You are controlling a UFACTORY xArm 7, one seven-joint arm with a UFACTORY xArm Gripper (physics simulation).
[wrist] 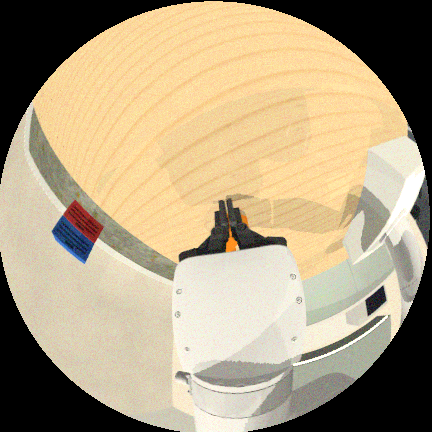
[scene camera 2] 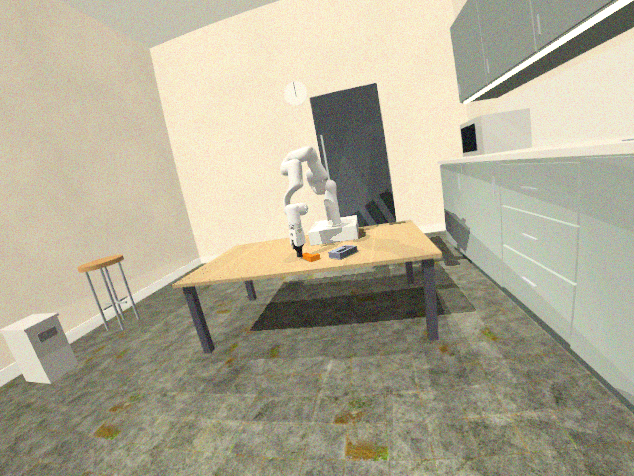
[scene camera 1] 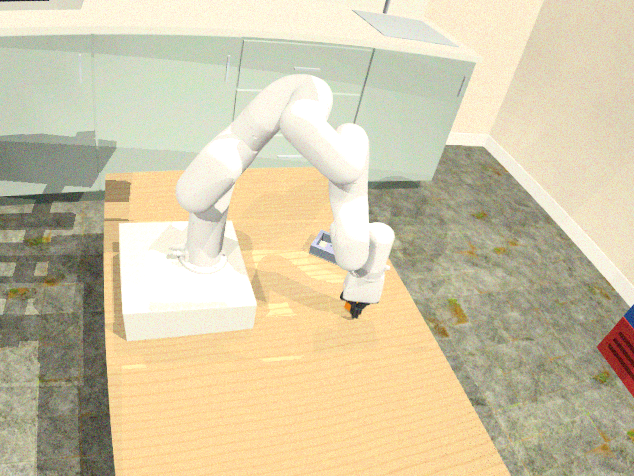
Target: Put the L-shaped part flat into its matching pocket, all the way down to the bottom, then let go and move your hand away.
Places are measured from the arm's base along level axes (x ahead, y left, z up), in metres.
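Pixels of known places: gripper, fingertip midpoint: (wrist: pixel 225 207) (scene camera 2: pixel 300 257) (scene camera 1: pixel 354 314); arm's base, link origin: (scene camera 2: pixel 334 224) (scene camera 1: pixel 202 257).
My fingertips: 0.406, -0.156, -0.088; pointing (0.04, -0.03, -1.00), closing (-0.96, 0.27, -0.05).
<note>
For each thing: its top centre in the pictures, then the offset to it from my fingertips, as dx, dy, dz. Level surfaces: height alone.
- orange L-shaped part, top centre: (wrist: pixel 230 250) (scene camera 1: pixel 356 290) (scene camera 2: pixel 310 253) +0.024, +0.074, +0.019
- blue-grey pocket tray, top centre: (scene camera 1: pixel 336 245) (scene camera 2: pixel 342 248) +0.017, +0.259, +0.026
- wooden table, surface height: dz -0.011
The orange L-shaped part (scene camera 1: pixel 347 306) (scene camera 2: pixel 311 257) (wrist: pixel 244 220) lies on the table, mostly hidden behind the fingers in scene camera 1 and the wrist view. My gripper (scene camera 1: pixel 354 316) (scene camera 2: pixel 299 255) (wrist: pixel 225 207) is shut with nothing between its fingertips. The fingers point down, low over the table, right beside the orange part; whether they touch it I cannot tell. The blue-grey pocket tray (scene camera 1: pixel 322 253) (scene camera 2: pixel 340 254) sits on the table apart from the part, partly hidden by the arm in scene camera 1. Its pocket's shape is too small to make out.
The arm's white base block (scene camera 1: pixel 189 321) (scene camera 2: pixel 332 235) stands on the wooden table (scene camera 1: pixel 230 409) (scene camera 2: pixel 240 266). The table's long edge runs close beside the tray and gripper. Green-fronted cabinets (scene camera 1: pixel 163 102) (scene camera 2: pixel 527 220) stand beyond one end of the table.
</note>
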